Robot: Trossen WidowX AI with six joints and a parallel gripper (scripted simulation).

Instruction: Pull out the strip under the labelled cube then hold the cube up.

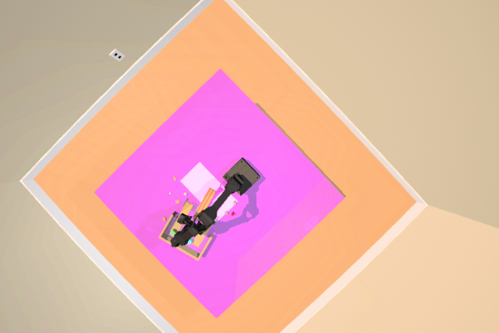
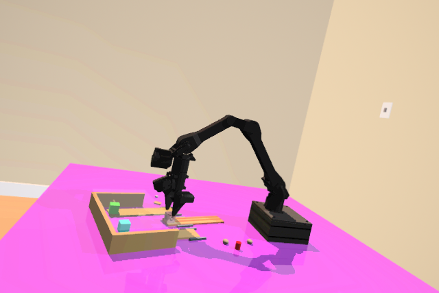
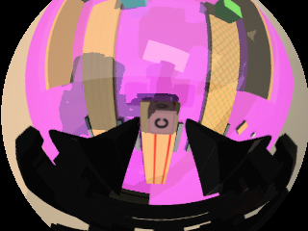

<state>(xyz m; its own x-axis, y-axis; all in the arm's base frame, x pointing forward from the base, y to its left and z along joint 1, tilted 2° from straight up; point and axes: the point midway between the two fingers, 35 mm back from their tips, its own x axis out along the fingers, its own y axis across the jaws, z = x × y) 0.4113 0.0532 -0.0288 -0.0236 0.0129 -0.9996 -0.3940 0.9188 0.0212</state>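
Right now my gripper tip is 10 mm above the labelled cube. Round my gripper tip: red peg (230 mm behind, 140 mm to the left, 20 mm below).
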